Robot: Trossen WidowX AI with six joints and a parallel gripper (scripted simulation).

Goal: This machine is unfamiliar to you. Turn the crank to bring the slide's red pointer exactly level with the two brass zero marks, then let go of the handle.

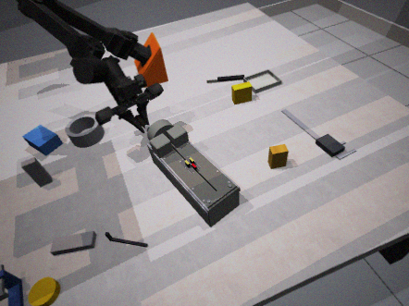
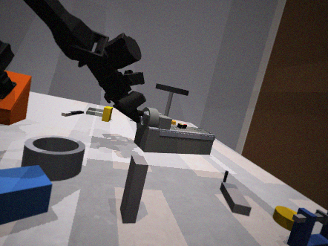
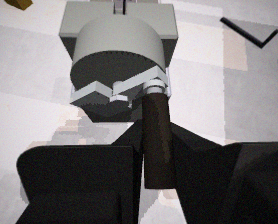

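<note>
Right now my gripper tip is 10 mm past the dark crank handle, 10 mm to the left of it and 30 mm below it. Also, from my gripper tip: black hex key: 250 mm ahead, 100 mm to the right, 70 mm below; blue block: 140 mm behind, 320 mm to the right, 60 mm below; red pointer: 160 mm ahead, 100 mm to the left.
</note>
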